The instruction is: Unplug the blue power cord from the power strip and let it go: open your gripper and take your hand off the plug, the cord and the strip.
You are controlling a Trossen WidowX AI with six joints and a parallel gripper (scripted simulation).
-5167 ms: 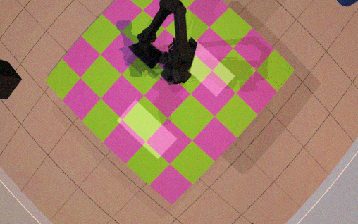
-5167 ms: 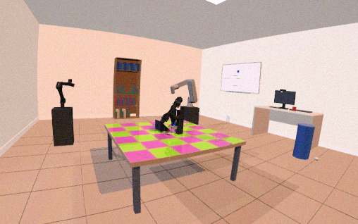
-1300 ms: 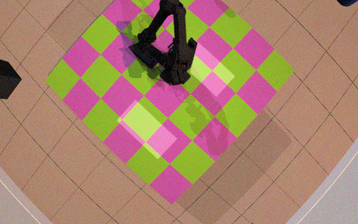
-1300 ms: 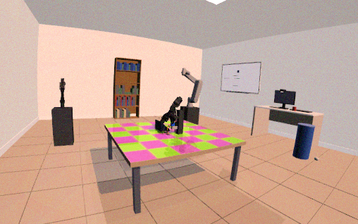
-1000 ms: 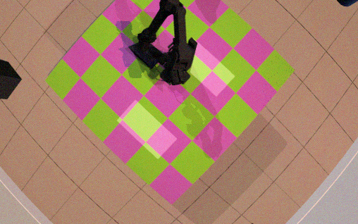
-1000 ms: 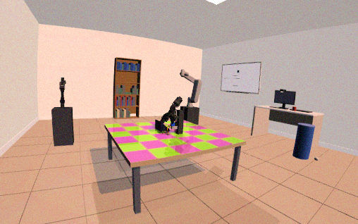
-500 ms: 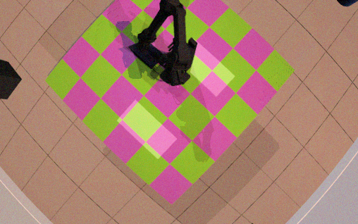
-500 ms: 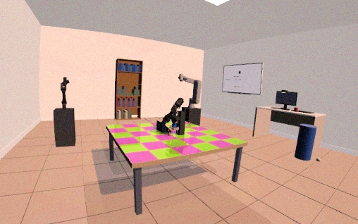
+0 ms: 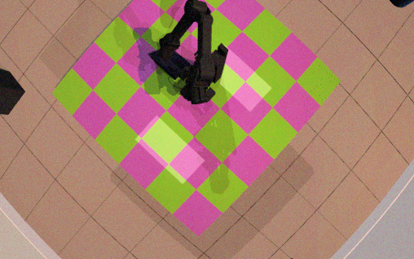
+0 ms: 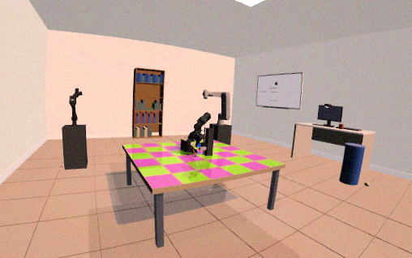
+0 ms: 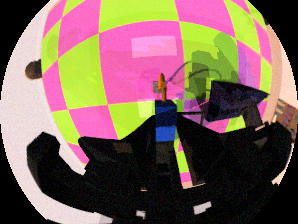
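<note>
My gripper tip is 3 cm to the right of the blue plug.
</note>
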